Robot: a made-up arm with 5 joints.
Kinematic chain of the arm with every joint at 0, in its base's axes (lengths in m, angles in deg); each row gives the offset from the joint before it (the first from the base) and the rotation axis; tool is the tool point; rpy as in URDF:
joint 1: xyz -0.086 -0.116 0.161 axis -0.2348 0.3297 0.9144
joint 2: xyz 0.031 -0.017 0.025 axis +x
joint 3: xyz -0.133 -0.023 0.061 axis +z
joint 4: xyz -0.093 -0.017 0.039 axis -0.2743 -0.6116 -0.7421
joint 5: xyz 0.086 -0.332 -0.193 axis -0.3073 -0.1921 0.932
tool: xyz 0.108 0.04 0.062 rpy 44 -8.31 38.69
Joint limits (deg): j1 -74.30..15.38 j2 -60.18..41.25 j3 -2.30..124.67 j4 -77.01..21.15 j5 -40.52..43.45
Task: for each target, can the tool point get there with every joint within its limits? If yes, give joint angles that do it. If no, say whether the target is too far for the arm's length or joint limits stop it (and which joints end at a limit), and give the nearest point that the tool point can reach.
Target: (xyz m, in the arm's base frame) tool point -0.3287 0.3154 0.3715
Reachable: no: joint limits stop it (at a limit: joint 1, joint 2, joint 3) | nearest point -0.1398 0.1808 0.2026 | short by 0.287 m
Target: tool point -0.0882 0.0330 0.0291
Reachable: yes | joints -0.25 20.59 94.82 -52.34 -2.87
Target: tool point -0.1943 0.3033 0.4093
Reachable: no: joint limits stop it (at a limit: joint 1, joint 2, joint 3, joint 5) | nearest point -0.0830 0.1850 0.2501 | short by 0.227 m
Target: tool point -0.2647 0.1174 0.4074
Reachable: no: joint limits stop it (at a limit: joint 1, joint 2, joint 3) | nearest point -0.1205 0.1238 0.2393 | short by 0.222 m
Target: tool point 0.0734 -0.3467 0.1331
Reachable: yes | joints -27.62 0.64 51.67 -6.46 -21.17
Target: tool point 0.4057 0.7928 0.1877
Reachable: no: too far | nearest point 0.1123 0.1738 0.1834 | short by 0.685 m
